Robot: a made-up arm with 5 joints. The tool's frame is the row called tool. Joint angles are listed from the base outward. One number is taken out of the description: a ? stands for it. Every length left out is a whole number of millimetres.
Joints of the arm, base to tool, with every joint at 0 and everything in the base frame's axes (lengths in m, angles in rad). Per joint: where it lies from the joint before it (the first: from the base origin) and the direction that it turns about. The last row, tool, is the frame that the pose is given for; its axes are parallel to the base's.
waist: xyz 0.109 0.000 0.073 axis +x
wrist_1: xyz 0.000 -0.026 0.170 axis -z
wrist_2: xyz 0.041 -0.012 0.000 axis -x
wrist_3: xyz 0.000 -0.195 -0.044 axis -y
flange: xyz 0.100 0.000 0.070 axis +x
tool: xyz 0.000 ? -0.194
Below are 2 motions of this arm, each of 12 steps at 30 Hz.
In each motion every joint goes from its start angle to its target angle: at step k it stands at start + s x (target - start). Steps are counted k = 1, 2, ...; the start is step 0. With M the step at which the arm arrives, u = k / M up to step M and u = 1 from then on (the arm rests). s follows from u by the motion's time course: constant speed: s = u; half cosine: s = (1 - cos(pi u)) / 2; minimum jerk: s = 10 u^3 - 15 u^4 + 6 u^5.
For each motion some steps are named. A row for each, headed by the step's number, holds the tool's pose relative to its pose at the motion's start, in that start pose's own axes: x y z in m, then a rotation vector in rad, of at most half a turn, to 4 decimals.
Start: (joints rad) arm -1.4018 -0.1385 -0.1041 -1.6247 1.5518
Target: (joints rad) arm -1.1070 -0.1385 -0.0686 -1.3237 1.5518
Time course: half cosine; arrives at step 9
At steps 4, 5, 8, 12:
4: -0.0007 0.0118 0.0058 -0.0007 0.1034 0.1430
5: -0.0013 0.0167 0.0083 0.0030 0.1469 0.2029
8: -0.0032 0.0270 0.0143 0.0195 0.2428 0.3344
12: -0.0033 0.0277 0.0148 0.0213 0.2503 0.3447

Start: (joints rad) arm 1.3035 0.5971 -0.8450 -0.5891 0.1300
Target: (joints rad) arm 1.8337 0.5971 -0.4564 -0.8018 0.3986
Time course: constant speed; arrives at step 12
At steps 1, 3, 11, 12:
1: -0.0060 -0.0013 -0.0024 0.0361 0.0324 -0.0175
3: -0.0179 -0.0034 -0.0068 0.1081 0.0980 -0.0529
11: -0.0617 -0.0091 -0.0178 0.3868 0.3718 -0.2000
12: -0.0665 -0.0097 -0.0185 0.4200 0.4072 -0.2191

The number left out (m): -0.050
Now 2 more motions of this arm.
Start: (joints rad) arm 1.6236 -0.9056 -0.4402 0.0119 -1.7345
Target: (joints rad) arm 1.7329 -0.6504 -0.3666 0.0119 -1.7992
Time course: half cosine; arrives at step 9
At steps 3, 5, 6, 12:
3: -0.0283 -0.0083 -0.0093 -0.0176 0.0563 -0.0366
5: -0.0677 -0.0166 -0.0198 -0.0391 0.1345 -0.0811
6: -0.0872 -0.0194 -0.0240 -0.0486 0.1732 -0.1006
12: -0.1175 -0.0222 -0.0293 -0.0618 0.2337 -0.1277

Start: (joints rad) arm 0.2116 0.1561 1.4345 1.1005 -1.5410
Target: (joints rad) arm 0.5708 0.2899 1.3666 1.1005 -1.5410
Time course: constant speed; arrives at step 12
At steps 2, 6, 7, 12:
2: -0.0309 0.0222 -0.0054 0.0379 0.0603 0.0217
6: -0.0934 0.0664 -0.0085 0.1161 0.1790 0.0658
7: -0.1091 0.0774 -0.0076 0.1361 0.2082 0.0770
12: -0.1872 0.1310 0.0063 0.2395 0.3517 0.1338

